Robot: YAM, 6 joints.
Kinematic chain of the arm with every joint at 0, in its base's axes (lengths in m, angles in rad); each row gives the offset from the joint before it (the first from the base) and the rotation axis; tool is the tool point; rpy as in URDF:
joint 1: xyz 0 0 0.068 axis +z
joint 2: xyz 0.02 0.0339 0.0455 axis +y
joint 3: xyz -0.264 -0.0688 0 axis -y
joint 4: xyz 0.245 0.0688 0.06 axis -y
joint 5: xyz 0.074 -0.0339 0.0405 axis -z
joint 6: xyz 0.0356 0 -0.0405 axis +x
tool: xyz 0 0 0 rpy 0 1.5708 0
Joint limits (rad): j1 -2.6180..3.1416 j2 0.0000..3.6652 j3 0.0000..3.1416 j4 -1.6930..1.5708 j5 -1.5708..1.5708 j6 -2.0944..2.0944
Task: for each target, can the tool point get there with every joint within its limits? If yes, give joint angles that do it. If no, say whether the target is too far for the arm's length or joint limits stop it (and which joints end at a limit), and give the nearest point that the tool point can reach.
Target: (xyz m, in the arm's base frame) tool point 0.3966 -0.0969 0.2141
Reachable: yes | joints -0.2664 1.8644 0.9945 0.8367 -0.3115 0.3021
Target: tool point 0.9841 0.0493 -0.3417
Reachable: no: too far | nearest point 0.5853 0.0293 -0.1534 | short by 0.441 m
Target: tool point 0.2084 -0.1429 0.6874
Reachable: yes | joints -0.6490 1.9168 2.7346 0.5745 -0.3460 0.7746
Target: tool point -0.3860 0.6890 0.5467
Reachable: no: too far | nearest point -0.2763 0.4933 0.4204 | short by 0.257 m
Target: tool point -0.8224 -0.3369 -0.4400
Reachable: no: too far | nearest point -0.4798 -0.2661 -0.2186 | short by 0.414 m
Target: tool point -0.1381 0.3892 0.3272
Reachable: yes | joints 1.9053 1.7128 1.2560 0.5167 -0.0750 0.8542
